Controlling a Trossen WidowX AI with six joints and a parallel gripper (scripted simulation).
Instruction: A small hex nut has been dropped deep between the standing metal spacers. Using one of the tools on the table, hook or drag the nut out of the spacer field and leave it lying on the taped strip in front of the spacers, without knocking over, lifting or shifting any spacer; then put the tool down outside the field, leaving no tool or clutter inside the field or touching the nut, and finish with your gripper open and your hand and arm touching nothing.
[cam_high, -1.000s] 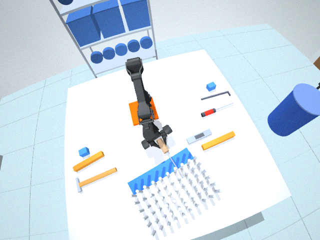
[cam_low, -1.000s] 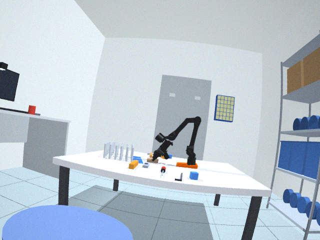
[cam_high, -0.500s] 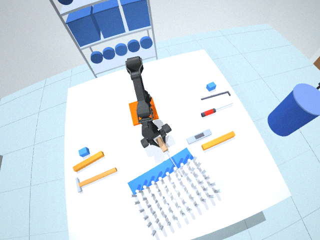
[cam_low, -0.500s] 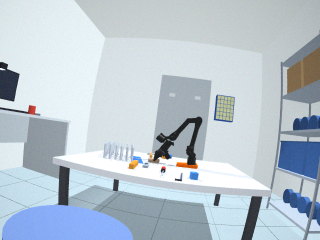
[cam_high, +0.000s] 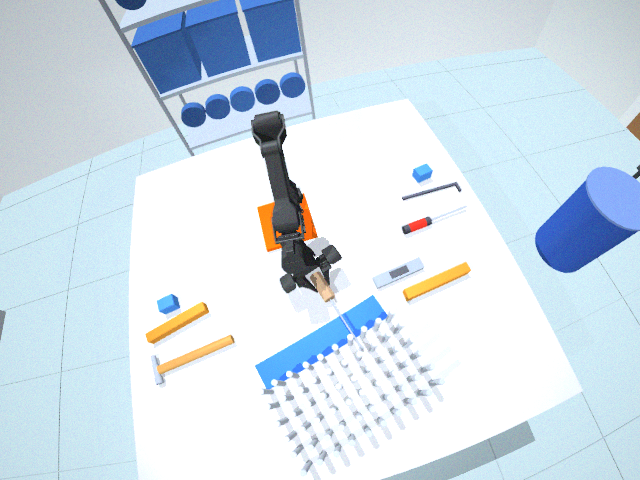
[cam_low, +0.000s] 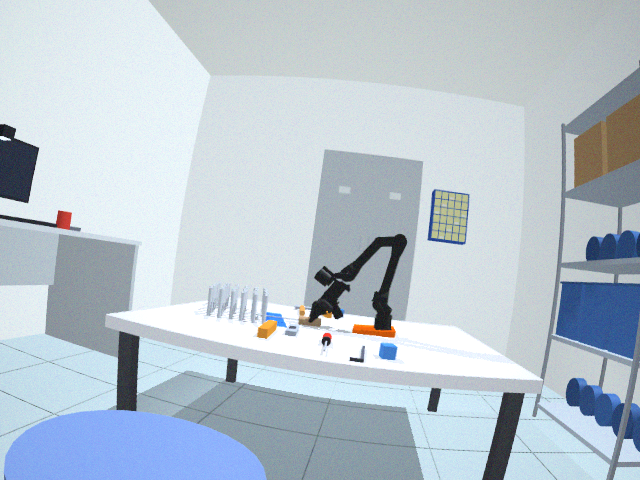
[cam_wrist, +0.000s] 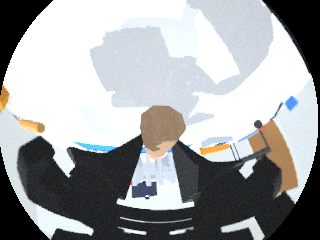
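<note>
The wooden-handled pick tool lies 100 mm ahead of my gripper tip and 10 mm to the left of it. Round my gripper tip: hex nut 210 mm ahead, 20 mm to the left, 10 mm below; grey plate 60 mm ahead, 230 mm to the left; blue taped strip 140 mm ahead, 70 mm to the right, 10 mm below.
</note>
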